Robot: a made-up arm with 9 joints. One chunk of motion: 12 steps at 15 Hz.
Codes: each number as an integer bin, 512 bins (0 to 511) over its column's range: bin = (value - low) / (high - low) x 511, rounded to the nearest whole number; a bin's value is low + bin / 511 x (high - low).
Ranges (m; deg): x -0.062..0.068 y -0.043..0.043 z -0.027..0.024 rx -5..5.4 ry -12.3..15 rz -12.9..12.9
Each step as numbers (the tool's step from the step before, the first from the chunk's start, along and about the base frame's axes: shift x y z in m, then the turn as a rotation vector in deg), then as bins.
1 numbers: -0.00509 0.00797 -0.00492 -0.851 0.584 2.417
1 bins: 224 303 221 204 241 303
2 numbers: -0.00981 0.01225 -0.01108 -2.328 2.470 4.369
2 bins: 205 328 160 131 276 342
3 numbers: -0.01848 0.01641 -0.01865 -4.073 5.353 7.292
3 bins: 171 353 84 46 330 400
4 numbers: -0.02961 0.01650 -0.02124 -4.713 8.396 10.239
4 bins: 127 354 58 14 387 458
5 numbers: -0.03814 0.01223 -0.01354 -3.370 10.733 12.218
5 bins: 94 328 135 80 431 497
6 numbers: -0.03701 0.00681 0.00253 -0.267 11.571 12.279
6 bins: 98 296 296 233 447 499
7 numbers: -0.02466 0.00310 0.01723 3.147 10.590 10.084
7 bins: 147 274 443 400 428 455
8 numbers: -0.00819 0.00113 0.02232 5.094 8.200 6.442
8 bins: 212 262 494 496 384 383
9 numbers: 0.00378 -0.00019 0.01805 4.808 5.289 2.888
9 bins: 259 254 451 482 329 313
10 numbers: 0.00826 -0.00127 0.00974 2.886 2.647 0.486
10 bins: 276 248 368 387 280 265
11 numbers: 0.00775 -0.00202 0.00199 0.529 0.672 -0.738
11 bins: 274 243 290 272 243 241
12 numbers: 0.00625 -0.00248 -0.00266 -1.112 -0.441 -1.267
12 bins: 268 241 244 191 222 230
